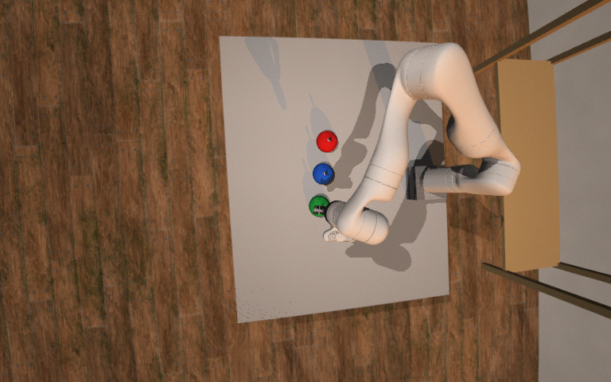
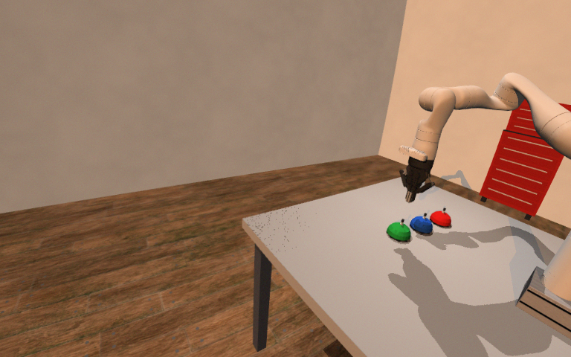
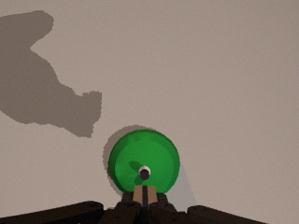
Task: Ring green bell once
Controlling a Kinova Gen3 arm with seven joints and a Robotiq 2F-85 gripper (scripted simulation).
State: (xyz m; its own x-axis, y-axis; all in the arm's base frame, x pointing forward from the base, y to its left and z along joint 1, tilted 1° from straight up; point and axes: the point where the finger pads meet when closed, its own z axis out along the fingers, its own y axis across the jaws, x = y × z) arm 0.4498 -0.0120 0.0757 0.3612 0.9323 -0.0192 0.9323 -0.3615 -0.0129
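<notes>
Now: the green bell 110 mm below my hand. The rest, counted from my hand: blue bell: 120 mm to the right, 110 mm below, 50 mm behind; red bell: 240 mm to the right, 110 mm below, 90 mm behind.
</notes>
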